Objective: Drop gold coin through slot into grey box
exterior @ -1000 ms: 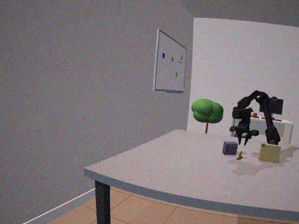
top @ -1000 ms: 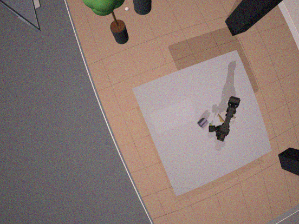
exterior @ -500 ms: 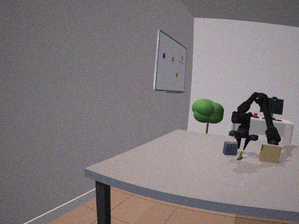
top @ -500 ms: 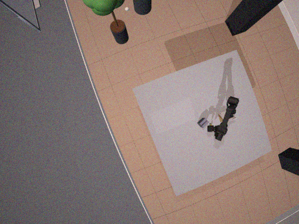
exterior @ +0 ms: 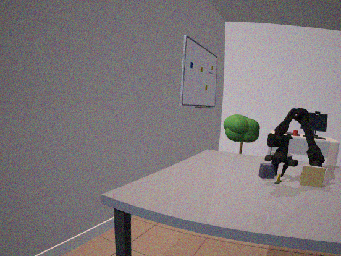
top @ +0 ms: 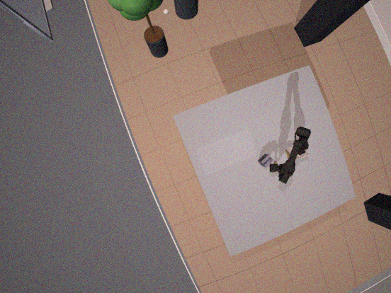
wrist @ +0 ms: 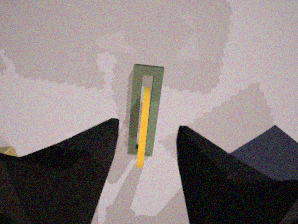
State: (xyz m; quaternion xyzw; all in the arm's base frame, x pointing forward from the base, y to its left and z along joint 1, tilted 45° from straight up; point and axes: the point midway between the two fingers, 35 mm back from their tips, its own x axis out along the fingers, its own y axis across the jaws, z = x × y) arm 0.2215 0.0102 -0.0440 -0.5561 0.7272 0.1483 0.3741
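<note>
My gripper tip is now 1 cm above the gold coin.
</note>
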